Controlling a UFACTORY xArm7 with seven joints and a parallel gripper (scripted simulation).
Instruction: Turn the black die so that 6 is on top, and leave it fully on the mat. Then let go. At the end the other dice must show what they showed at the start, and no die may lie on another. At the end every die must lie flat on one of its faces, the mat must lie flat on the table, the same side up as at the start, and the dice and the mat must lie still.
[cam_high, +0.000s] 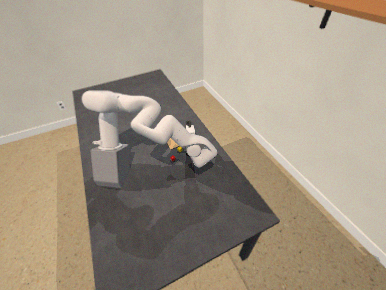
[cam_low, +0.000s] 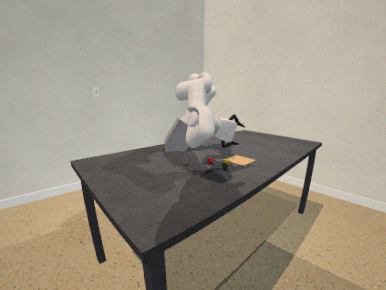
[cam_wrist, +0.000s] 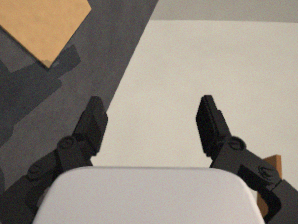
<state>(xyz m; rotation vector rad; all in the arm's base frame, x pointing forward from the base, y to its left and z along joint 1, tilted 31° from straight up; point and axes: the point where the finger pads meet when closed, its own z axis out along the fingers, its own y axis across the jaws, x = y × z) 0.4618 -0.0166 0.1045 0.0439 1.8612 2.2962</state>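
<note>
Now: hand 20 mm past the black die, 60 mm to the left of it and 160 mm above it. From my hand the other things lie so: yellow die (70 mm behind, 10 mm to the right, 160 mm below); then red die (130 mm behind, 80 mm to the right, 160 mm below); then mat (80 mm behind, 100 mm to the left, 170 mm below).
</note>
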